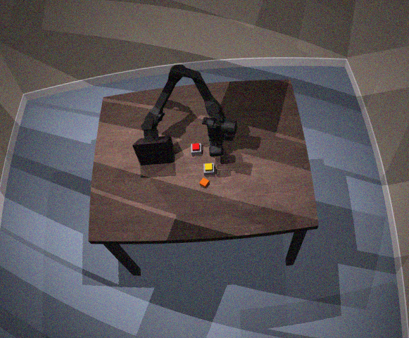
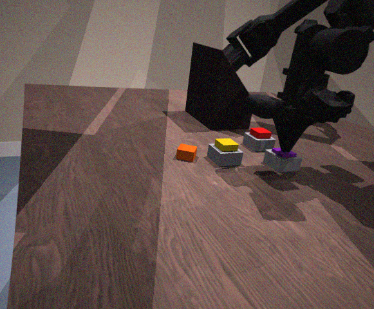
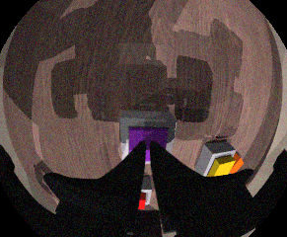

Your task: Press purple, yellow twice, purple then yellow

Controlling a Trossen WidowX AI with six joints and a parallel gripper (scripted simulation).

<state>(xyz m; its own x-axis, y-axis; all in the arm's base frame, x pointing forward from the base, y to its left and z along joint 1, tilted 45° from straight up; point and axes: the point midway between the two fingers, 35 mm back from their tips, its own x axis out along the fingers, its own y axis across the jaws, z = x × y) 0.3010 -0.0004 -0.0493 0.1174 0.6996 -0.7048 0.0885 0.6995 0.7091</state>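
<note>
My gripper tip is 1 cm above the purple button. The rest, counted from my gripper tip: red button: 10 cm behind, 2 cm to the left; orange block: 8 cm behind, 16 cm to the right, 2 cm below; yellow button: 5 cm behind, 10 cm to the right.
</note>
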